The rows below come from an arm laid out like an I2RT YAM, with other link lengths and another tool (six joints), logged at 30 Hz.
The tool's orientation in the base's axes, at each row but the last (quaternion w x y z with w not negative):
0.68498 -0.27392 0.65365 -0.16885
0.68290 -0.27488 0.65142 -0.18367
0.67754 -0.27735 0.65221 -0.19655
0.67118 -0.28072 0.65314 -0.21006
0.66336 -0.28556 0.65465 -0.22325
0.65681 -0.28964 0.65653 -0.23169
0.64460 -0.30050 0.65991 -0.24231
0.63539 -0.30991 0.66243 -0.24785
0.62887 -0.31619 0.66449 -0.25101
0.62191 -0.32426 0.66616 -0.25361
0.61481 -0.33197 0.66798 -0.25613
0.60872 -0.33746 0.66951 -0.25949
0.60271 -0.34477 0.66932 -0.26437
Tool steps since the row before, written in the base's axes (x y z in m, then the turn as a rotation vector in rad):
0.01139 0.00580 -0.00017 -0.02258 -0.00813 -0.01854
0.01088 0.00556 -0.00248 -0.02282 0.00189 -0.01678
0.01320 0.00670 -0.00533 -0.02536 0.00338 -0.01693
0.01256 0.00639 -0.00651 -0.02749 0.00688 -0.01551
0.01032 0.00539 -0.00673 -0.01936 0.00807 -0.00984
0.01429 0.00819 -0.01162 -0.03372 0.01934 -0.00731
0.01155 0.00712 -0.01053 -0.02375 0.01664 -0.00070
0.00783 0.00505 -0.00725 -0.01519 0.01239 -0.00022
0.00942 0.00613 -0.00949 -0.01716 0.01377 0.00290
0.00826 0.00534 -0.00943 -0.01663 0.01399 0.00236
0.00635 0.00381 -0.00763 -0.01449 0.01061 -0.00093
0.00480 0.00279 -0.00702 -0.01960 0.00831 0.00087
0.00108 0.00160 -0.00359 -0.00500 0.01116 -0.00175
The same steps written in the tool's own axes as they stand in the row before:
-0.00227 0.00326 0.01215 0.01768 0.00747 -0.02348
-0.00052 0.00470 0.01154 0.01017 0.01424 -0.02235
0.00087 0.00726 0.01393 0.00917 0.01572 -0.02470
0.00153 0.00799 0.01322 0.00570 0.01762 -0.02647
0.00182 0.00769 0.01088 0.00105 0.01406 -0.01839
0.00329 0.01281 0.01521 -0.00895 0.02159 -0.03191
0.00251 0.01147 0.01253 -0.01158 0.01418 -0.02250
0.00132 0.00795 0.00863 -0.00883 0.01010 -0.01429
0.00183 0.01009 0.01055 -0.01194 0.00895 -0.01642
0.00214 0.00956 0.00947 -0.01176 0.00944 -0.01583
0.00193 0.00738 0.00741 -0.00710 0.00944 -0.01356
0.00220 0.00645 0.00580 -0.00633 0.00730 -0.01899
0.00096 0.00360 0.00165 -0.00744 0.00901 -0.00402

